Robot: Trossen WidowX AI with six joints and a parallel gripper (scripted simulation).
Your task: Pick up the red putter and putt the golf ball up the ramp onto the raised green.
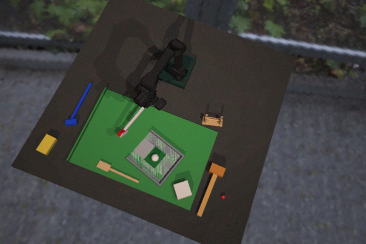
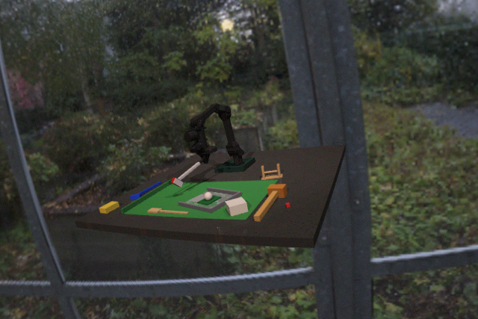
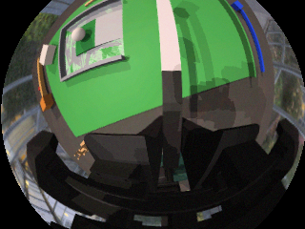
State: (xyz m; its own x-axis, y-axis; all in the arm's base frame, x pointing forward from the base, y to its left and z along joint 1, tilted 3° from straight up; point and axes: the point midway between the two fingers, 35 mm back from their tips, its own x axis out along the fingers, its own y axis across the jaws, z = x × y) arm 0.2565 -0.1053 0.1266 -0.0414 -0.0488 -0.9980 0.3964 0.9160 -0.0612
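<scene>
Now: gripper tip 110 mm short of the red putter and 50 mm to the left of it. Also, from my gripper tip: white golf ball (280 mm ahead, 110 mm to the left, 100 mm below); wooden rack (380 mm to the left, 100 mm below, 30 mm behind); blue putter (400 mm to the right, 110 mm below, 90 mm ahead).
</scene>
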